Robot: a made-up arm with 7 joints.
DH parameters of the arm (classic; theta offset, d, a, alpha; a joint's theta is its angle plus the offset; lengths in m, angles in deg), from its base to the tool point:
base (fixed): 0 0.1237 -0.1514 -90
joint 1: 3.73 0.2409 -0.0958 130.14
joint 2: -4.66 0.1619 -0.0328 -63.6
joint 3: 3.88 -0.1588 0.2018 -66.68
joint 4: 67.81 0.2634 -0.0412 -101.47
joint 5: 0 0.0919 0.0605 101.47
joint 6: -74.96 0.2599 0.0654 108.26
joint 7: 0 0.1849 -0.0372 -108.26
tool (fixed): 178.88 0.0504 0 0
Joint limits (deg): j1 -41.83..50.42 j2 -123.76..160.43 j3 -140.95..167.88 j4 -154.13..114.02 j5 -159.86..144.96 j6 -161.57..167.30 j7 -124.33..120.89
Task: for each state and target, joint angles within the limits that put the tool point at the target. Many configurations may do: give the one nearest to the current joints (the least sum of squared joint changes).
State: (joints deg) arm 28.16 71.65 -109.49 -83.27 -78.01 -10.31 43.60
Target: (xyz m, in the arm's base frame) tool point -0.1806 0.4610 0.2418
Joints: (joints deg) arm 12.86 96.51 -70.83 -79.96 -53.44 -15.01 33.38
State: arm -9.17 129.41 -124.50 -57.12 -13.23 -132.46 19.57
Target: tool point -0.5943 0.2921 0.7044
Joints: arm -30.69 148.15 -126.26 -62.23 -12.83 -139.18 18.63
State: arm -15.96 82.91 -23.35 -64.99 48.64 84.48 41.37
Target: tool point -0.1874 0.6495 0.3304
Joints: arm -3.19 75.14 -14.15 -43.05 27.98 109.72 20.40
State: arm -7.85 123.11 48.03 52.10 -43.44 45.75 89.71
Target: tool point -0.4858 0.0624 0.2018
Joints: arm 41.74 112.45 68.49 21.50 -47.72 20.48 80.60
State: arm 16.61 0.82 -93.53 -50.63 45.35 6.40 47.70
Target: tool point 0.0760 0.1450 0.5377
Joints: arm -13.38 38.18 -90.37 -52.54 41.09 12.98 41.48
